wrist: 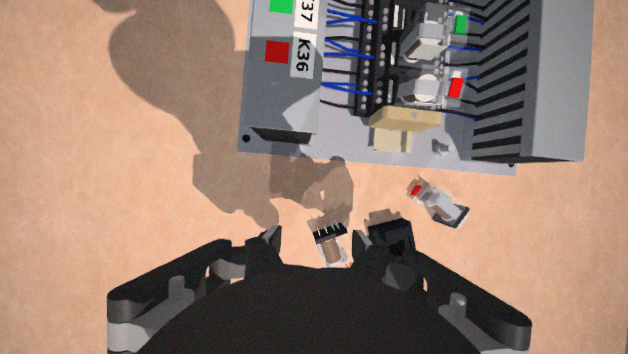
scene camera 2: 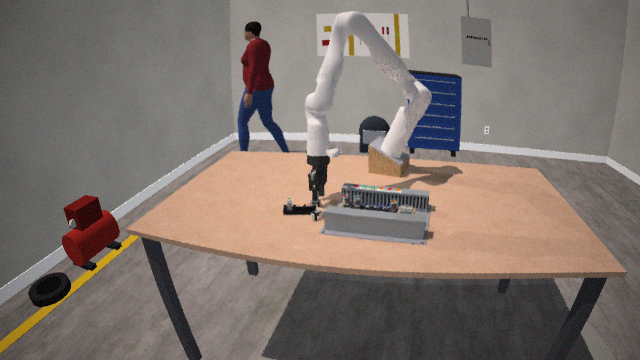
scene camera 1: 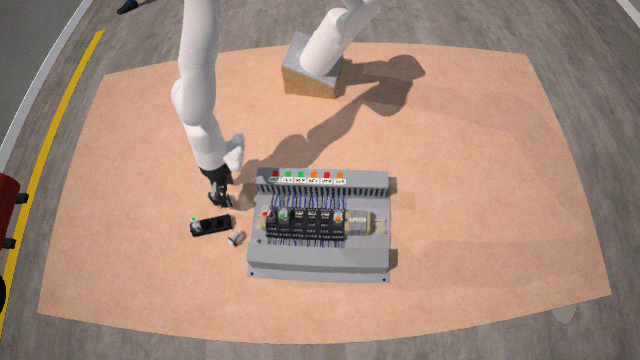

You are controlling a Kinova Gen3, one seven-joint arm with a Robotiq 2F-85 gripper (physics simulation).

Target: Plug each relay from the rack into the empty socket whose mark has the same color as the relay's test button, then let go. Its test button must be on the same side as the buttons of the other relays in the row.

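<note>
My gripper is open and low over the table, left of the panel. A relay with a bit of orange lies between the fingertips in the wrist view, ungripped, pins towards the panel. A red-button relay lies on its side between rack and panel. The black rack holds a green-button relay upright at its far end. Three sockets are empty, marked green, orange and red. The seated relays' buttons face away from the marks.
The grey panel has raised ducts on both sides of the socket row. Seated relays with red, green and orange buttons flank the empty sockets. The arm's base block stands behind.
</note>
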